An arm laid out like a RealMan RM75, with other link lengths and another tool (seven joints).
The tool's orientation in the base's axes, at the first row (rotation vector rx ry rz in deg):
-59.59 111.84 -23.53
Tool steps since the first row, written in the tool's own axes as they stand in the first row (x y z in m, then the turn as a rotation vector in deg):
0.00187 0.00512 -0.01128 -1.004 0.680 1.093
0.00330 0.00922 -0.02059 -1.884 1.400 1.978
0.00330 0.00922 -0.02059 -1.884 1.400 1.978
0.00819 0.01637 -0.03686 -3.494 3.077 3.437
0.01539 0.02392 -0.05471 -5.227 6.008 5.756
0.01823 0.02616 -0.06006 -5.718 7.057 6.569
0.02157 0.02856 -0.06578 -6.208 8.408 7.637
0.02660 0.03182 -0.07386 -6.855 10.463 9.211
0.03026 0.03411 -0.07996 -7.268 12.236 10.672
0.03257 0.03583 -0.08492 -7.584 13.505 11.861
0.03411 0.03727 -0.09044 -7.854 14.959 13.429
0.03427 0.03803 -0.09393 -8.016 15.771 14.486
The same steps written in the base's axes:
-0.01231 0.00042 0.00230 0.822 1.316 -0.507
-0.02237 0.00079 0.00434 1.420 2.537 -0.986
-0.02237 0.00079 0.00434 1.420 2.537 -0.986
-0.04062 -0.00049 0.00662 2.199 4.968 -1.992
-0.06100 -0.00352 0.00833 3.072 8.335 -4.201
-0.06728 -0.00498 0.00848 3.334 9.435 -5.051
-0.07409 -0.00679 0.00848 3.649 10.741 -6.234
-0.08373 -0.00966 0.00840 4.059 12.645 -8.059
-0.09089 -0.01182 0.00851 4.456 14.182 -9.770
-0.09644 -0.01314 0.00905 4.863 15.313 -11.065
-0.10210 -0.01407 0.01050 5.470 16.557 -12.718
-0.10537 -0.01409 0.01195 5.959 17.279 -13.738

